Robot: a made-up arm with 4 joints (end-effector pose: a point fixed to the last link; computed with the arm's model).
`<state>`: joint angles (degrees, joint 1 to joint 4).
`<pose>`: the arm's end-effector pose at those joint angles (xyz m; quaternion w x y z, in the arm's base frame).
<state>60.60 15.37 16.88 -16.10</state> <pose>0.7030 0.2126 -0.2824 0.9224 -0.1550 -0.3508 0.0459</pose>
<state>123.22 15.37 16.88 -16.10</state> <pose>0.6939 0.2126 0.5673 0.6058 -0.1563 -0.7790 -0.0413</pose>
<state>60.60 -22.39 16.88 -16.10</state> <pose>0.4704 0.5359 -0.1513 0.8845 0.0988 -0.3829 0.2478</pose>
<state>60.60 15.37 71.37 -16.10</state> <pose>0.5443 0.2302 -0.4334 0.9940 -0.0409 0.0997 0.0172</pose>
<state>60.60 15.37 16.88 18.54</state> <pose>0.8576 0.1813 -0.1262 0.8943 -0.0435 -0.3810 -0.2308</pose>
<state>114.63 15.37 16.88 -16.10</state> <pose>0.7507 0.2126 0.4588 0.6624 -0.1589 -0.7315 -0.0295</pose>
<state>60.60 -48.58 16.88 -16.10</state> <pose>0.2279 0.6290 -0.0147 0.8016 0.2702 -0.3810 0.3733</pose>
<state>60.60 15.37 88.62 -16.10</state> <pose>0.4747 0.2456 -0.4433 0.9701 -0.0015 0.2425 0.0070</pose>
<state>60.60 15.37 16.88 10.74</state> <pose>0.8265 0.1995 -0.1619 0.9079 -0.0693 -0.3771 -0.1694</pose>
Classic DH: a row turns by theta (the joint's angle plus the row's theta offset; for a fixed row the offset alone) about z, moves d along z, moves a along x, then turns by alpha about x. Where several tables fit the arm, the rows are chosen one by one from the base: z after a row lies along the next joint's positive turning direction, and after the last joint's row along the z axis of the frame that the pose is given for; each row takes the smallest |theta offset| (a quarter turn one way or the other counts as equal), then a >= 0, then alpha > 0; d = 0 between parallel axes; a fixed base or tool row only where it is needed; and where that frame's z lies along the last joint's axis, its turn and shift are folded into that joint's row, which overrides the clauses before.
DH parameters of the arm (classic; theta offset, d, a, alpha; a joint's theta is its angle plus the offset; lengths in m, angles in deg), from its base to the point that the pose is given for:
base (fixed): 0 0.135 0 90
joint 1: -90 0.016 0.2112 90
joint 2: 0 0.0587 0.2872 90
joint 3: -90 0.0186 0.1942 -90
joint 4: -87.4 0 0.3728 180
tool (fixed): -87.4 -0.2148 0 0

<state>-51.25 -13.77 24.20 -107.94</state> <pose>-0.6804 0.0051 -0.0296 0.4846 0.5598 0.2631 0.6186</pose>
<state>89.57 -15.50 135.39 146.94</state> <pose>0.6772 -0.1999 -0.3524 0.3791 -0.3845 0.0603 -0.8395</pose>
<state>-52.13 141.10 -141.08 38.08</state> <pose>-0.5731 -0.1534 0.0237 0.5302 0.1786 -0.1851 0.8079</pose>
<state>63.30 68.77 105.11 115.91</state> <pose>0.1131 -0.7588 -0.3720 0.0672 0.2799 -0.1079 0.9516</pose>
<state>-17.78 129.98 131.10 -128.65</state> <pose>-0.1476 0.0630 0.1661 0.7315 0.1513 0.6254 -0.2258</pose>
